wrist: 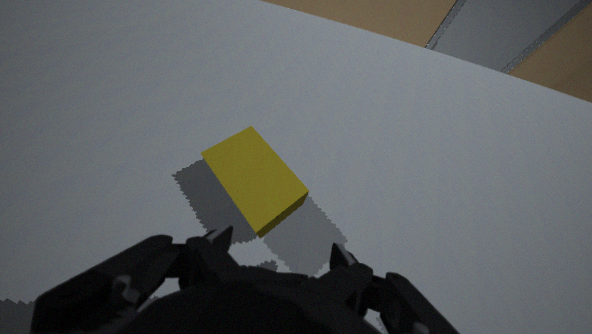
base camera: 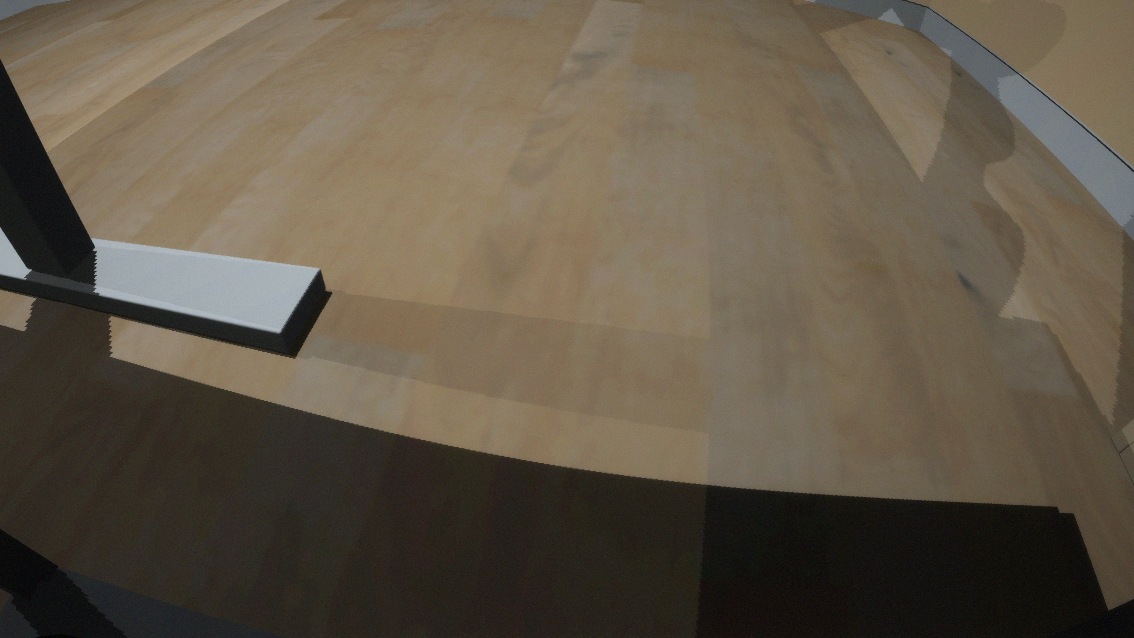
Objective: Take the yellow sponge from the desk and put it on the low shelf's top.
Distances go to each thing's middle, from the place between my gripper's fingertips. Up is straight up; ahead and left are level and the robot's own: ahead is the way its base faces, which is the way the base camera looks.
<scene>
Now: the yellow sponge (wrist: 266,191) 60 mm to the left of my hand, 50 mm behind it and 30 mm below it.
</scene>
